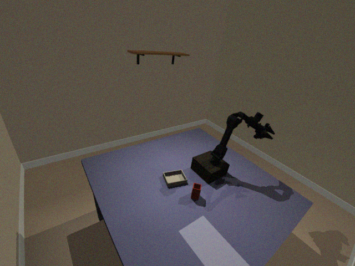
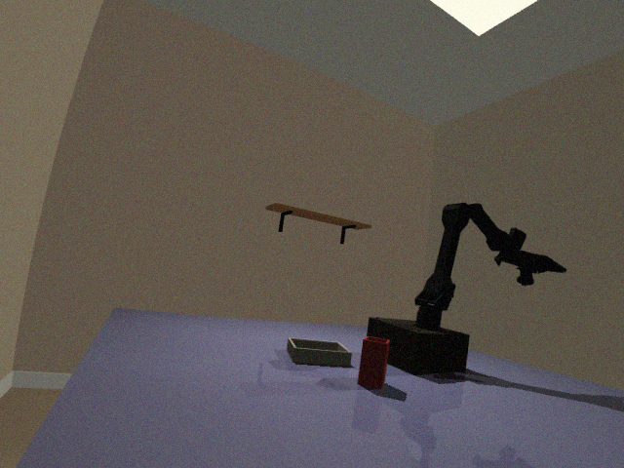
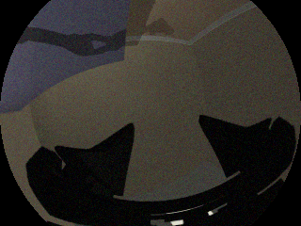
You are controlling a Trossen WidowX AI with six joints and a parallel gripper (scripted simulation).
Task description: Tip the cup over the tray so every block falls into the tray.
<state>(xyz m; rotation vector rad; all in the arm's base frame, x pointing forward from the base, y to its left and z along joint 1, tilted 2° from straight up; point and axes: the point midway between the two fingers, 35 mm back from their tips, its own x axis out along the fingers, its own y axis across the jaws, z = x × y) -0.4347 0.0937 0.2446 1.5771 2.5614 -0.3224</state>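
The tall red cup is 720 mm ahead of my gripper tip, 310 mm below it and 10 mm to the left of it.
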